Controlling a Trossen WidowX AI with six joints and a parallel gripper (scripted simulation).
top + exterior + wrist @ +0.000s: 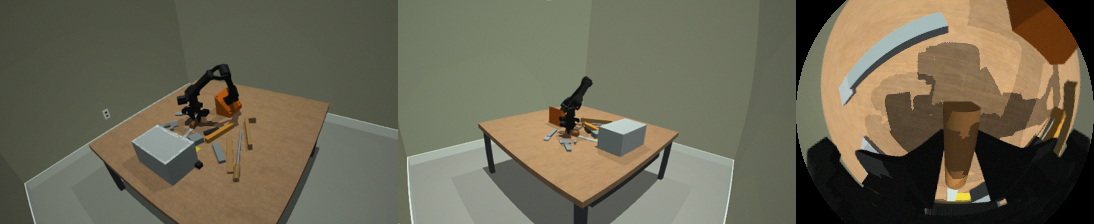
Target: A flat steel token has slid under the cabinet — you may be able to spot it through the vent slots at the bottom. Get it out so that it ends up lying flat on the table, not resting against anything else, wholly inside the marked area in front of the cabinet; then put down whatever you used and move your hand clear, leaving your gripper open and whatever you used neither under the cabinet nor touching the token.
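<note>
Right now the grey block is 150 mm to the left of my gripper tip, 140 mm ahead of it and 10 mm above it. Also, from my gripper tip: wooden stick: 380 mm to the left, 100 mm ahead; then orange bar: 220 mm to the left, 10 mm above; then grey t-piece: 150 mm ahead, 140 mm to the right.
</note>
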